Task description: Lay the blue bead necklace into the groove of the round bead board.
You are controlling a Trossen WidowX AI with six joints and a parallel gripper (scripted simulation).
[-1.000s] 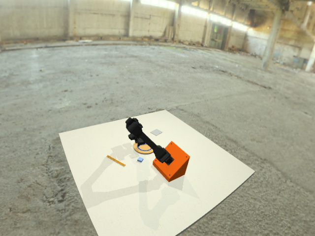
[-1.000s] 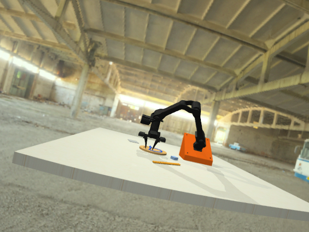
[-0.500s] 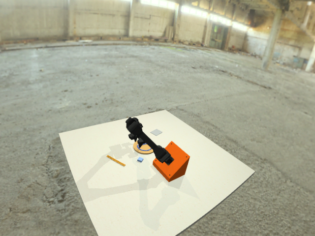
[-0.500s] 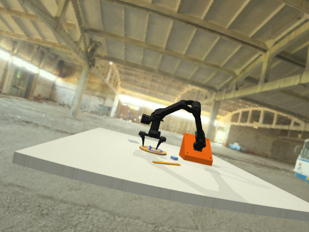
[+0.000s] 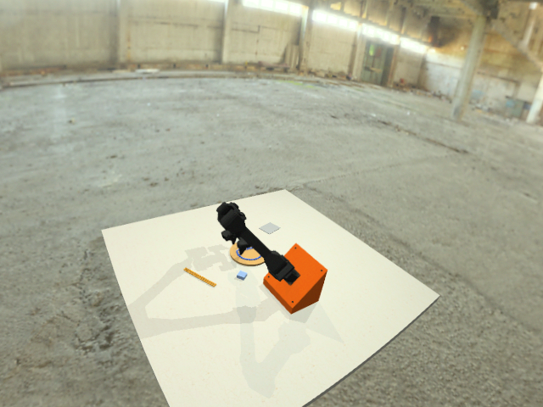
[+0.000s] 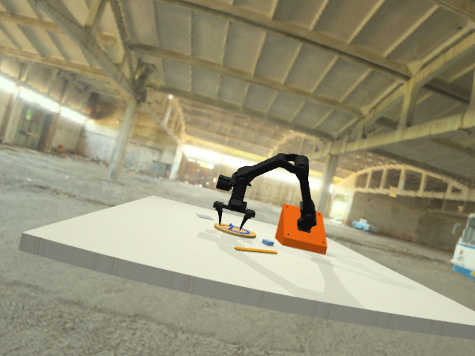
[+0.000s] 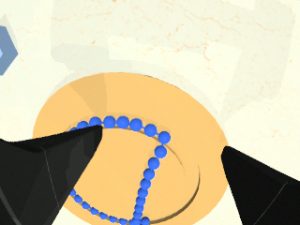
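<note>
Now: the round tan bead board 30 mm behind my gripper tip, 60 mm to the right of it and 10 mm below it. From my gripper tip the other things lie so: flat grey tile 130 mm ahead, 280 mm to the right, 20 mm below; then small light-blue block 170 mm behind, 60 mm to the left, 10 mm below.
</note>
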